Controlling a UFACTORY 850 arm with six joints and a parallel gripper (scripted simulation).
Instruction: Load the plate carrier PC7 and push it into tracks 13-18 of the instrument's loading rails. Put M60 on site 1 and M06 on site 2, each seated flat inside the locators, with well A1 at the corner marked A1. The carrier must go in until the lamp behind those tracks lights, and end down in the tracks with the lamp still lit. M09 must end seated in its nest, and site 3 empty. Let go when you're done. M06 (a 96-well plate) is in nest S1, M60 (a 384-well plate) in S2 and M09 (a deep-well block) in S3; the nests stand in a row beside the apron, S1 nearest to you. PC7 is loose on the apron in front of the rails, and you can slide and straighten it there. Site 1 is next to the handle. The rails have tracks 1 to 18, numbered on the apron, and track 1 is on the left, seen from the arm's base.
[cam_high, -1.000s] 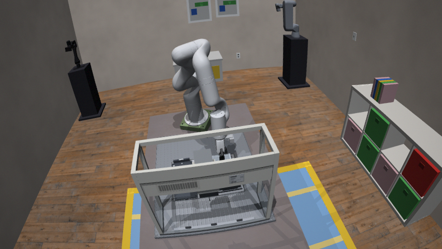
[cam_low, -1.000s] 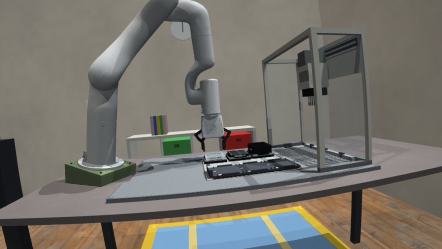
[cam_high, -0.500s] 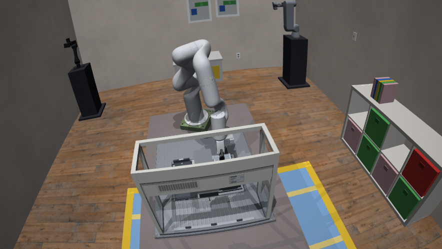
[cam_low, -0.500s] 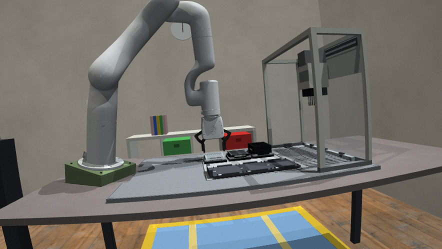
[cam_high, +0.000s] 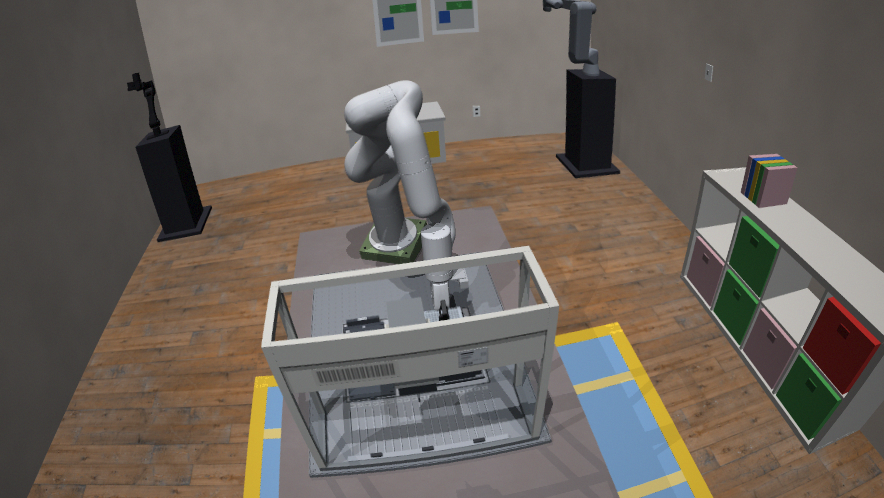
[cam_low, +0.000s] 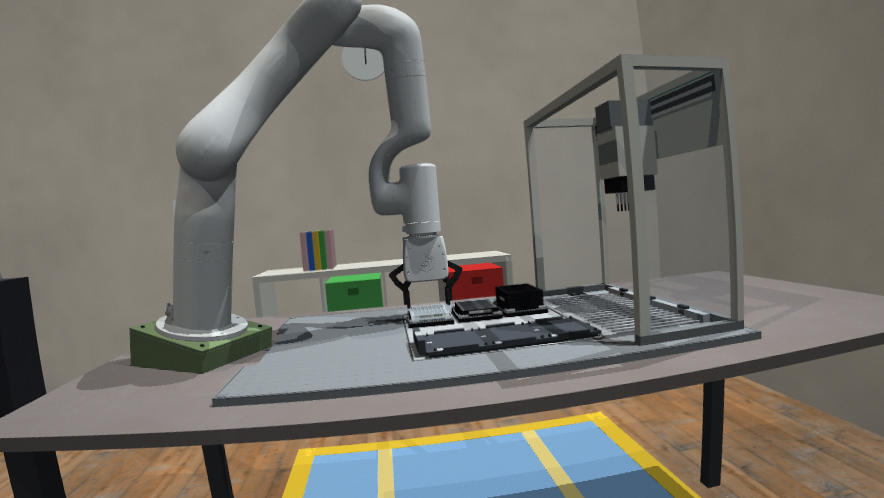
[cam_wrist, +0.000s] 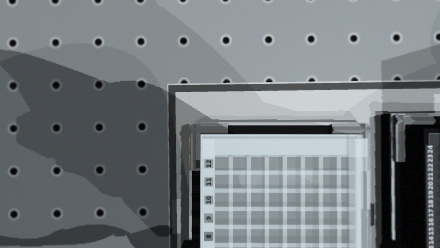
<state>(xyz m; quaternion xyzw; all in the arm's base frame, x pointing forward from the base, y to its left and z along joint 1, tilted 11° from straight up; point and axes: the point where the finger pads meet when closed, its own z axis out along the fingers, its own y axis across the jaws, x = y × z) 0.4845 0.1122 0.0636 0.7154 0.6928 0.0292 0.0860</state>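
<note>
My hand is 2 cm above the 96-well plate M06. From my hand the other things lie so: nest S2 (11 cm ahead, 4 cm below); nest S1 (4 cm below); carrier PC7 (26 cm to the right, 11 cm ahead, 3 cm below).
</note>
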